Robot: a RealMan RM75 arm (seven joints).
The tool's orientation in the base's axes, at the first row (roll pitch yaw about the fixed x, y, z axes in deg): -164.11 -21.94 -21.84
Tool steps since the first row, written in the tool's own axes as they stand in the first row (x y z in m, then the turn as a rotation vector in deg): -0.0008 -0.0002 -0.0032 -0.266 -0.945 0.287; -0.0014 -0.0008 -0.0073 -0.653 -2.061 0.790; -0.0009 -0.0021 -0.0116 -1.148 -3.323 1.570; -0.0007 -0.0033 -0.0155 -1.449 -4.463 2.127; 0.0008 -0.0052 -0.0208 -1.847 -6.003 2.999; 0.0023 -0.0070 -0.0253 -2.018 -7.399 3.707
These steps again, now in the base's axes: -0.0020 0.0001 0.0026 0.144 1.006 -0.115; -0.0042 0.0003 0.0062 0.323 2.239 -0.425; -0.0053 0.0009 0.0105 0.569 3.678 -0.986; -0.0065 0.0014 0.0144 0.852 4.910 -1.306; -0.0070 0.0021 0.0202 1.293 6.586 -1.841; -0.0072 0.0027 0.0252 1.821 8.030 -2.182
